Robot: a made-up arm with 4 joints.
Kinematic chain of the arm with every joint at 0, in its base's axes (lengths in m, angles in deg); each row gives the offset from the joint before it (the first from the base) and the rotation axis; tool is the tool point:
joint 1: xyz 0 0 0.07 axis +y
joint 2: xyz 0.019 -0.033 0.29 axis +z
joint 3: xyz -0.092 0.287 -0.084 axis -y
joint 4: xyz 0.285 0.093 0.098 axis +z
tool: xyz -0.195 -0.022 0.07
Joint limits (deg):
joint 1: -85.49..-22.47
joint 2: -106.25..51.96
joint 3: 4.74..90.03
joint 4: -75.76..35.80
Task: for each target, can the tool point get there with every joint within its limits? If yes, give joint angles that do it. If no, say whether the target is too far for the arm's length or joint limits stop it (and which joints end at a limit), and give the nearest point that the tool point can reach.
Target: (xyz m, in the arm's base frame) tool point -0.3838 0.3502 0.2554
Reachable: yes | joints -28.78 6.54 70.84 -15.53
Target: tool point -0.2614 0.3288 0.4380
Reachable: yes | joints -64.22 -44.32 33.68 -11.61
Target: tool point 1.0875 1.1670 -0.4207
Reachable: no: too far | nearest point 0.1755 0.4271 0.4963 | short by 1.490 m
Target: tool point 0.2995 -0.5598 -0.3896
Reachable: no: joint limits stop it (at a limit: joint 1, joint 2, joint 3) | nearest point -0.3390 -0.0506 -0.2850 | short by 0.823 m
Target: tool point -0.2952 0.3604 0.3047
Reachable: yes | joints -73.64 -49.37 69.91 2.49
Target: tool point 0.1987 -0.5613 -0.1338
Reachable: no: joint limits stop it (at a limit: joint 1, joint 2, joint 3) | nearest point -0.3616 -0.0774 -0.2488 | short by 0.749 m
